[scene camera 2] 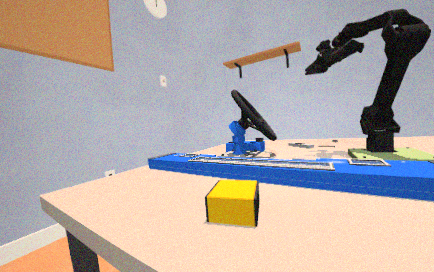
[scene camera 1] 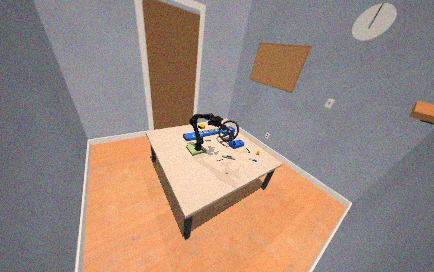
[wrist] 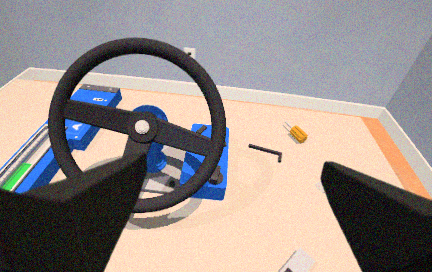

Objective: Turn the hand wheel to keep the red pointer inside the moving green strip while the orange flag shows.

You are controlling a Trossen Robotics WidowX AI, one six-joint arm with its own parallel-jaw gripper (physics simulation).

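Frame: origin at the arm's base, x right, y ahead, z up, level; metres.
Seen in the pictures: gripper, between the fingertips: [scene camera 2: 305, 72] [wrist: 235, 166]; arm's base, origin of its link: [scene camera 2: 380, 150] [scene camera 1: 198, 149].
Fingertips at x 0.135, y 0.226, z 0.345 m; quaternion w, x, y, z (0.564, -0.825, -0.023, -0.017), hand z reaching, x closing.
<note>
Offsets run from my fingertips to a thing's top centre. "pt": to the spot under its first point.
The black hand wheel [scene camera 1: 238, 129] [scene camera 2: 260, 125] [wrist: 219, 125] stands tilted on its blue stand. Its spokes and pale hub face the wrist camera. My gripper [scene camera 1: 223, 122] [scene camera 2: 311, 69] [wrist: 235, 166] is open and empty, above and to the right of the wheel in the second scene view, apart from it. In the wrist view its left finger covers part of the lower rim. The long blue track [scene camera 1: 192, 136] [scene camera 2: 300, 176] lies beside the wheel. Part of the green strip [wrist: 17, 176] shows in its slot at the left edge of the wrist view. The red pointer and an orange flag cannot be made out.
A yellow block @(dx -0.630, dy +0.111, dz -0.328 m) [scene camera 1: 201, 126] [scene camera 2: 232, 206] sits behind the track. A black hex key @(dx +0.139, dy +0.375, dz -0.362 m) [wrist: 265, 149], an orange two-pronged part @(dx +0.240, dy +0.473, dz -0.338 m) [wrist: 299, 133] and a grey item @(pt dx +0.173, dy +0.090, dz -0.352 m) [wrist: 298, 259] lie right of the wheel. The arm stands on a green base plate [scene camera 1: 191, 150] [scene camera 2: 359, 154].
</note>
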